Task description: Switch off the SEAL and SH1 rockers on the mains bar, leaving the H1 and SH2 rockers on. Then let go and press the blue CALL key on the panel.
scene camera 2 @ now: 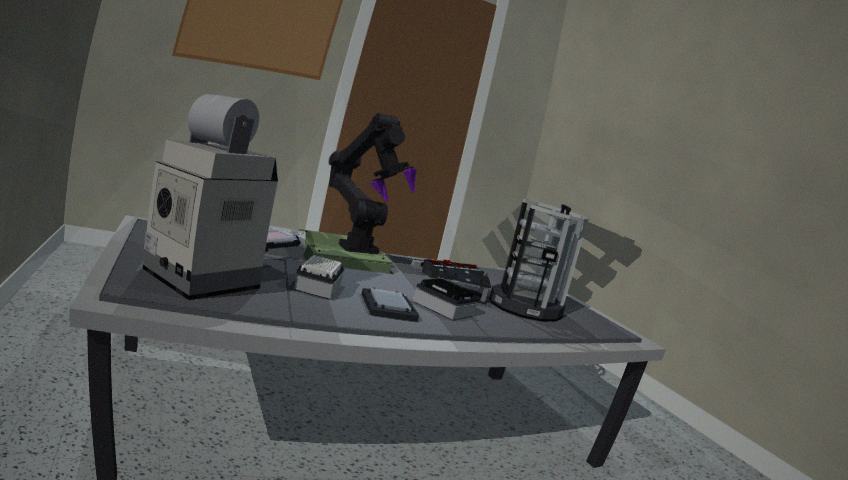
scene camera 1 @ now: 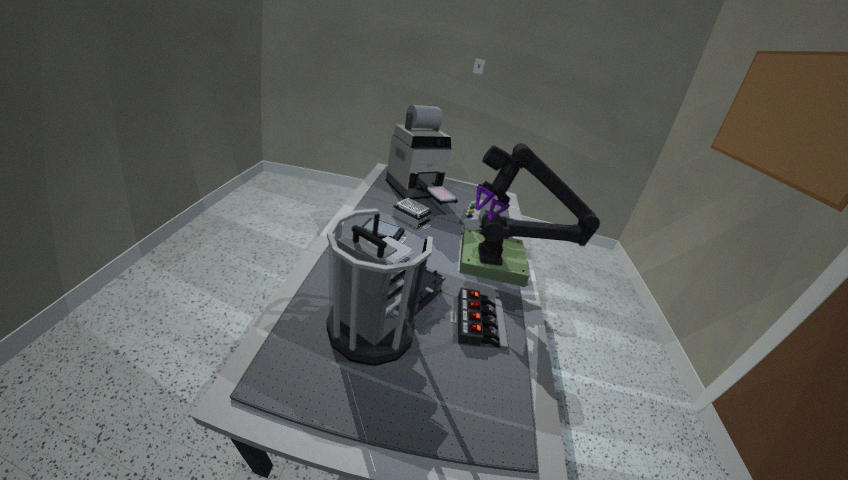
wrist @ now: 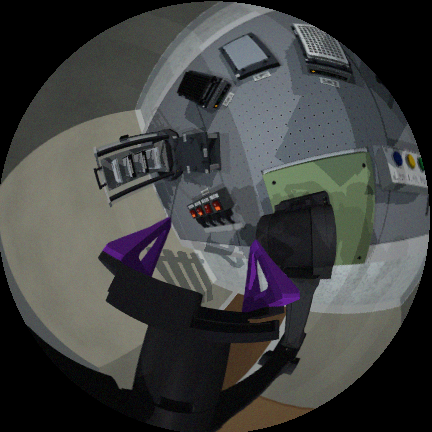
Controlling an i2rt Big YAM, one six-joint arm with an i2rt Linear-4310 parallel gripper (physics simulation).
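Places are measured from the arm's base along level axes (x back, y right, z up), in centimetres.
Pixels of known places: gripper, fingertip midpoint: (scene camera 2: 400,196) (scene camera 1: 483,214) (wrist: 211,232); arm's base, origin of the base link: (scene camera 2: 358,248) (scene camera 1: 489,255) (wrist: 306,213).
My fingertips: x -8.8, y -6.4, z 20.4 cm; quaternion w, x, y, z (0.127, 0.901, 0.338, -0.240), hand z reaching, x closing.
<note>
Ahead of a thing's pixels: the offset from my fingertips to its top centre. "*": to the spot under its first point.
The black mains bar (scene camera 1: 462,325) (wrist: 226,199) lies on the table with four rockers in a row. In scene camera 1 the second rocker from the arm's base (scene camera 1: 474,303) is a duller red than the others. In the wrist view this duller rocker @(dx +0.7, dy -24.0, dz -19.1 cm) (wrist: 208,209) is third from the left. The rocker labels are too small to read. The panel (wrist: 403,177) is at the wrist view's right edge, with a blue key (wrist: 397,159) (scene camera 1: 469,215) beside yellow and green ones. My gripper (scene camera 1: 484,214) (scene camera 2: 399,197) (wrist: 211,232) is open and empty, high above the table, apart from bar and panel.
The green base plate (scene camera 1: 476,267) (wrist: 357,200) lies between bar and panel. A tall round rack @(dx -29.9, dy -37.4, dz +10.6 cm) (scene camera 1: 353,309) (scene camera 2: 561,261) stands near the bar. A white machine @(dx -27.1, dy +64.7, dz +21.2 cm) (scene camera 1: 404,160) (scene camera 2: 229,231) is at the far end. A tip-box-like block @(* dx -31.2, dy +33.4, dz -21.7 cm) (scene camera 2: 317,286) (wrist: 320,45) and a flat tray-like device @(dx -35.5, dy +14.6, dz -21.7 cm) (scene camera 2: 389,300) (wrist: 246,52) also stand there.
</note>
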